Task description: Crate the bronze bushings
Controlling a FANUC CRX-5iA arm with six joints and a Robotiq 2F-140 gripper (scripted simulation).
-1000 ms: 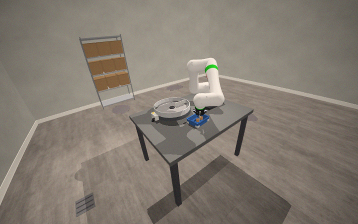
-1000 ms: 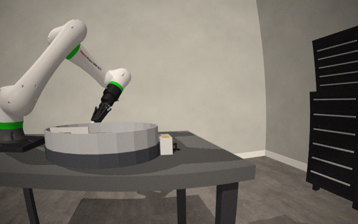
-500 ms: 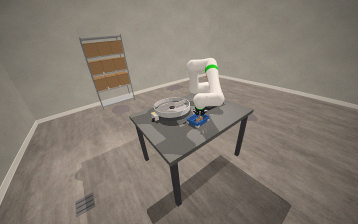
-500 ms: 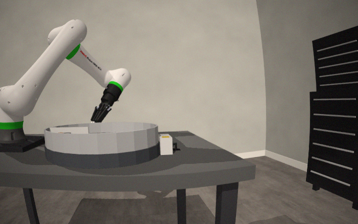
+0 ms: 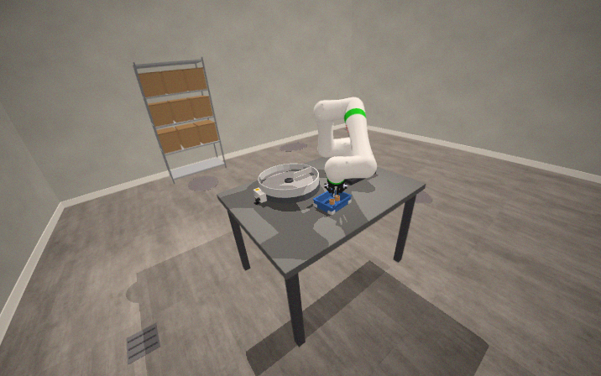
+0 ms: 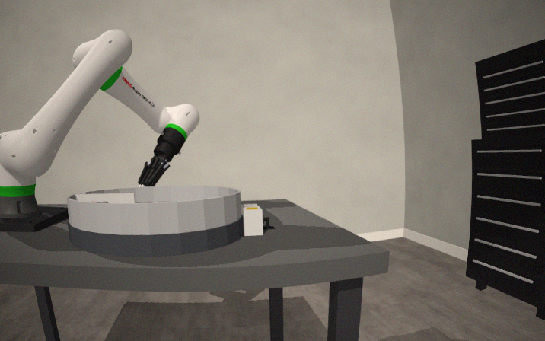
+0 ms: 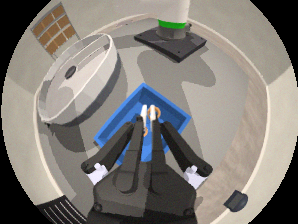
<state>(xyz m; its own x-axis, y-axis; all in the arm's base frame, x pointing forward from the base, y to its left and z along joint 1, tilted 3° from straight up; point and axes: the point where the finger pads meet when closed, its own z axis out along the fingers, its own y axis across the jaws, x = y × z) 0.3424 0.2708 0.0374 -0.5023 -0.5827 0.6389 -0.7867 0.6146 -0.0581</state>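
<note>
Now: the blue crate 30 mm ahead of my hand, 10 mm to the left of it and 30 mm below it. Round my hand: round turning table (140 mm ahead, 340 mm to the right, 10 mm below).
</note>
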